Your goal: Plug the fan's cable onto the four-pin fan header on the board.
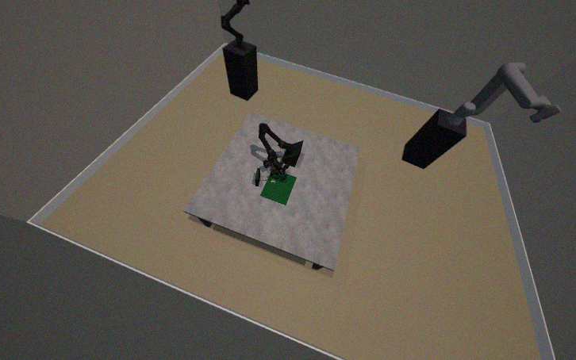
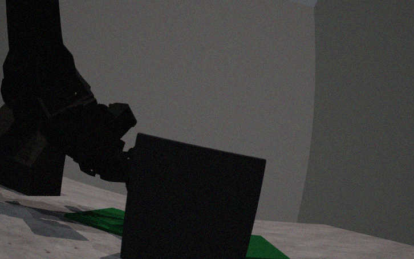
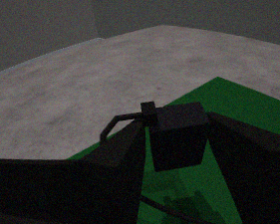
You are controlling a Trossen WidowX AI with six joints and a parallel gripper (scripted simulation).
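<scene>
Now: the green board 60 mm ahead of my gripper tip, 20 mm to the right of it and 90 mm below it. The rest, counted from my gripper tip: fan header: 50 mm ahead, 90 mm to the right, 80 mm below; fan: 100 mm ahead, 200 mm to the right, 20 mm below; dark fan plug: 10 mm below.
</scene>
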